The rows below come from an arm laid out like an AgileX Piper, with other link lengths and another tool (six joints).
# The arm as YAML. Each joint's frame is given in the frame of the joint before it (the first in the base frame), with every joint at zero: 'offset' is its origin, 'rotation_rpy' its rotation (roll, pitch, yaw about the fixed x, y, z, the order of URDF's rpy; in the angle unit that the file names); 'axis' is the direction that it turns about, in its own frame. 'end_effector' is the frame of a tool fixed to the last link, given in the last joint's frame.
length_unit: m
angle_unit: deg
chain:
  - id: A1
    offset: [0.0, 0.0, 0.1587]
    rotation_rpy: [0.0, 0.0, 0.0]
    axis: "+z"
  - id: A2
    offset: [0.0, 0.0, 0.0]
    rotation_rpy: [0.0, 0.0, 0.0]
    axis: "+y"
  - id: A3
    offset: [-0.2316, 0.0, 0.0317]
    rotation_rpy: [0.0, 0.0, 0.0]
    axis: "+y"
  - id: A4
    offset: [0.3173, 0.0, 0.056]
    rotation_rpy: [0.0, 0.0, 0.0]
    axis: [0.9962, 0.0, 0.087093]
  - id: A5
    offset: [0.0, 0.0, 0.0]
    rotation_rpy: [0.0, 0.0, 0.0]
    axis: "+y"
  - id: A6
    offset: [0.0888, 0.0, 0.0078]
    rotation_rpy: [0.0, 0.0, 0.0]
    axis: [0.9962, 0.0, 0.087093]
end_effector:
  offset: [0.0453, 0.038, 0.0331]
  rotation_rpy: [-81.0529, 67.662, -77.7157]
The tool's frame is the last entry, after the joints.
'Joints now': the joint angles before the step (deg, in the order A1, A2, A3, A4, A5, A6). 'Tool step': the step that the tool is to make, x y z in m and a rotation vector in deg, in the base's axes. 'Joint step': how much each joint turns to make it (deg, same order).
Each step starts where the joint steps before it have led.
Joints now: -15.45 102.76 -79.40 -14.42 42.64 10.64
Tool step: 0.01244 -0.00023 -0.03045 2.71 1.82 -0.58
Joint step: -0.01 5.72 -2.45 2.20 -0.81 0.00
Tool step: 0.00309 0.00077 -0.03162 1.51 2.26 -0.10
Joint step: 0.00 4.06 -0.30 0.82 -1.21 0.00
